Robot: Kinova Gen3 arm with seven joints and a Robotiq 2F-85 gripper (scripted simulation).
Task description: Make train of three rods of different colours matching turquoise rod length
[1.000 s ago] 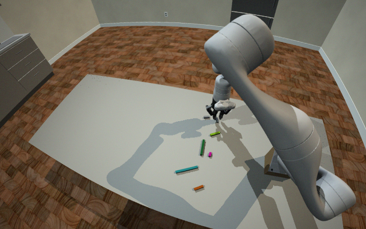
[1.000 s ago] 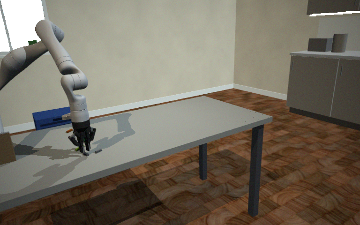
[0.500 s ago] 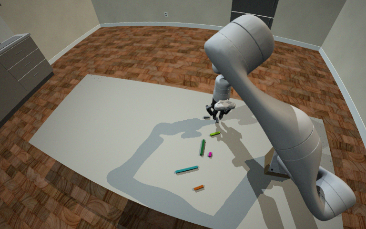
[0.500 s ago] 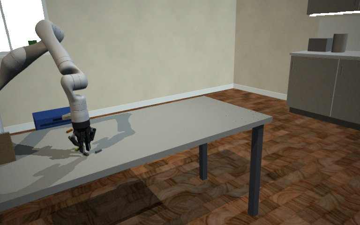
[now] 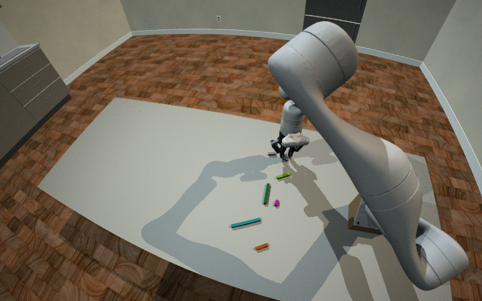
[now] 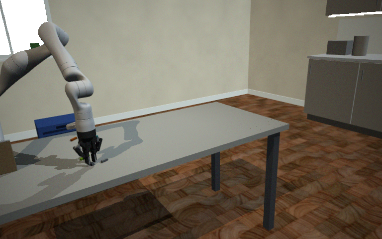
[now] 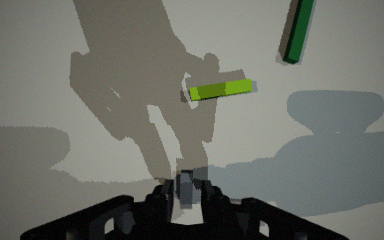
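Now: hand 3 cm past the magenta rod, 20 cm to the right of it and 2 cm above it. Round my hand: turquoise rod 4 cm ahead, 31 cm to the left, 2 cm below; then lime rod 2 cm behind, 9 cm to the left, 2 cm below; then green rod 1 cm ahead, 18 cm to the left, 2 cm below.
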